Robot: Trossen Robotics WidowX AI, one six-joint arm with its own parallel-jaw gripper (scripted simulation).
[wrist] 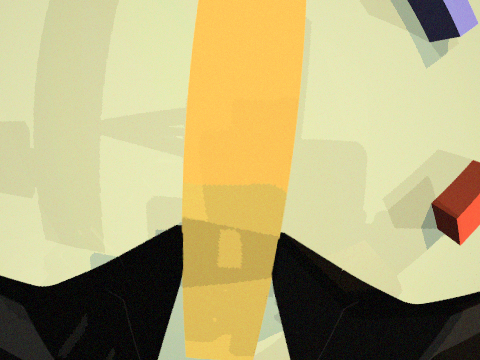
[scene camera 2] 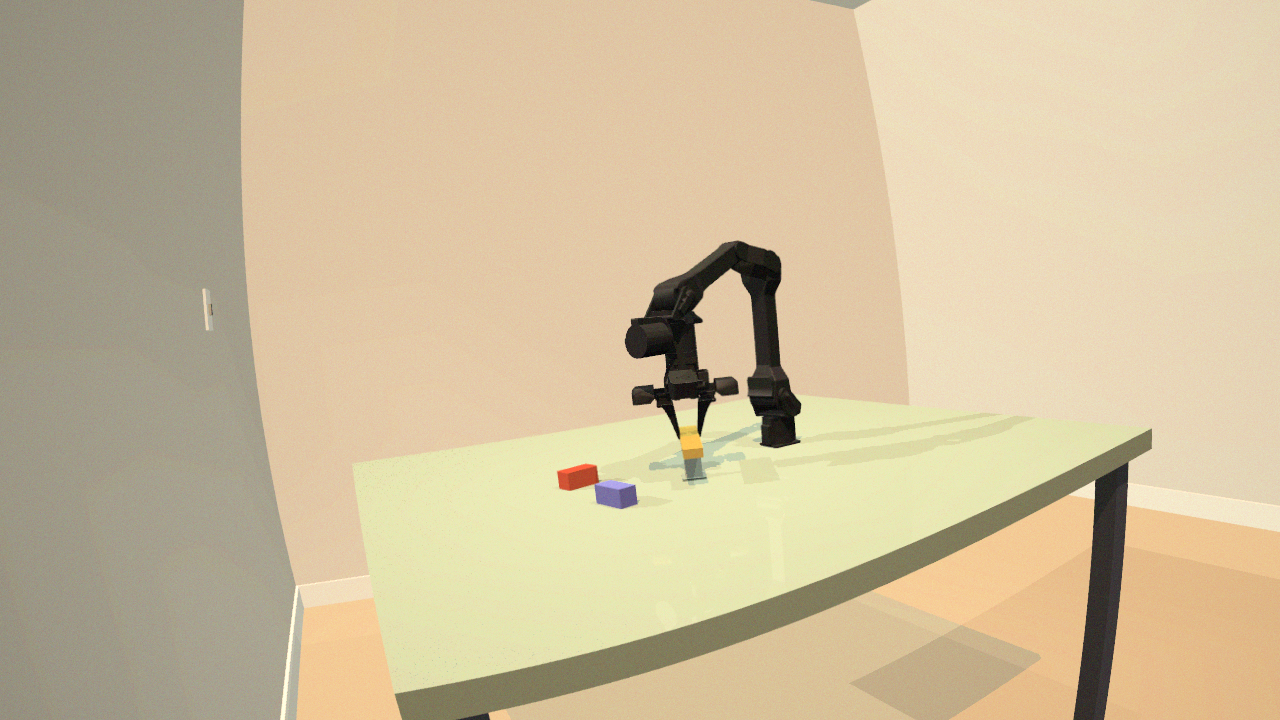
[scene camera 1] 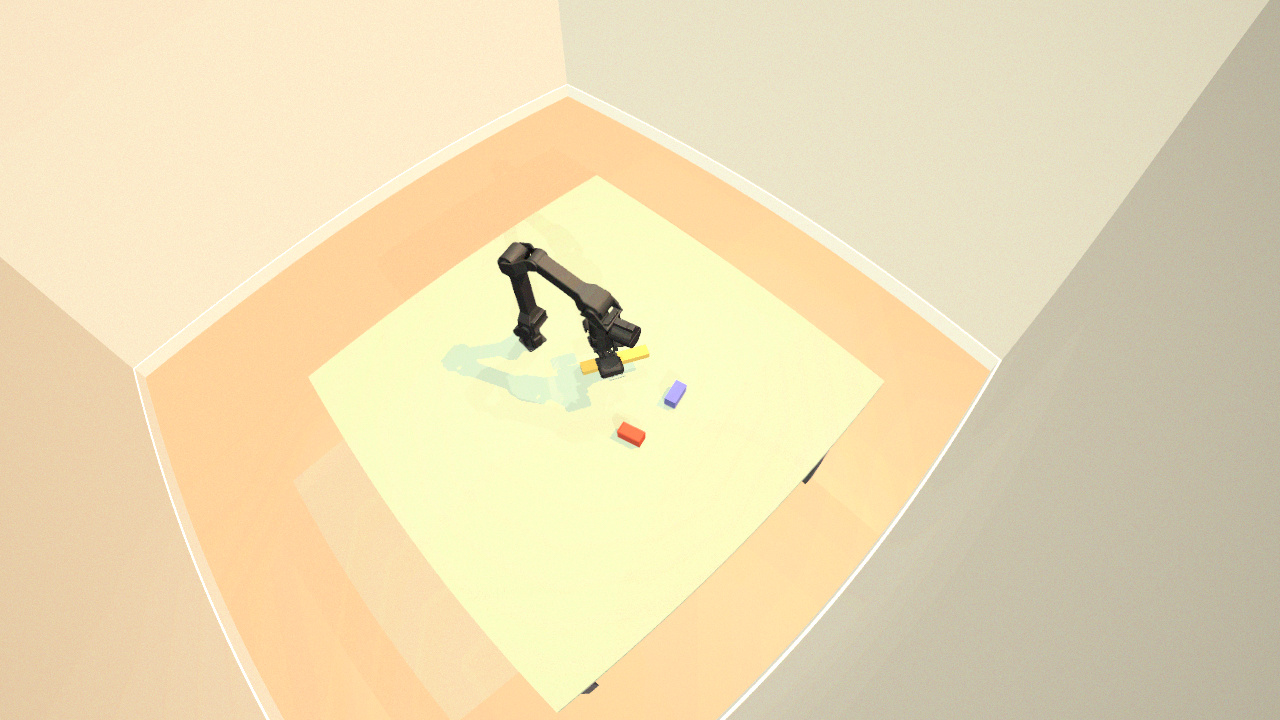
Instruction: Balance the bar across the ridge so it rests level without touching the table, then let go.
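Scene:
The gripper is visible in the wrist view and in scene camera 2, and it can also be seen in scene camera 1 (604,362). A spot on the gripper (wrist: 127,301) is the same spot as the one on the gripper (scene camera 2: 699,411).

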